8 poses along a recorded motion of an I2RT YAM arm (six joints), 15 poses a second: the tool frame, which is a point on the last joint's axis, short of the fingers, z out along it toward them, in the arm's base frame.
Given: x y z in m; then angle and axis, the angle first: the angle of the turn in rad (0 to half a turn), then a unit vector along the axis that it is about.
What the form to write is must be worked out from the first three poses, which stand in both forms.
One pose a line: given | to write
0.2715, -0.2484, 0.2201, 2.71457, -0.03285, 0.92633, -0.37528 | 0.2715, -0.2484, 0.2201, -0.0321, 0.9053, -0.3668, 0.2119
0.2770, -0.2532, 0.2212, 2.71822, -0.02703, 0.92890, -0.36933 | 0.2770, -0.2532, 0.2212, -0.0264, 0.9082, -0.3611, 0.2101
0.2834, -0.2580, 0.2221, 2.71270, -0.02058, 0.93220, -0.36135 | 0.2834, -0.2580, 0.2221, -0.0201, 0.9109, -0.3531, 0.2128
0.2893, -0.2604, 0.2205, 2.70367, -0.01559, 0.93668, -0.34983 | 0.2893, -0.2604, 0.2205, -0.0152, 0.9143, -0.3415, 0.2172
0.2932, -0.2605, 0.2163, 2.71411, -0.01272, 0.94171, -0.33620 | 0.2932, -0.2605, 0.2163, -0.0124, 0.9203, -0.3285, 0.2121
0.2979, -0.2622, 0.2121, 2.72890, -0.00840, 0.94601, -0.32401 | 0.2979, -0.2622, 0.2121, -0.0082, 0.9259, -0.3171, 0.2049
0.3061, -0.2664, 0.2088, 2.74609, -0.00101, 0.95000, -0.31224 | 0.3061, -0.2664, 0.2088, -0.0010, 0.9315, -0.3062, 0.1965
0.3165, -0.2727, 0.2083, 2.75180, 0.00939, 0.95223, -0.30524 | 0.3165, -0.2727, 0.2083, 0.0092, 0.9342, -0.2995, 0.1937
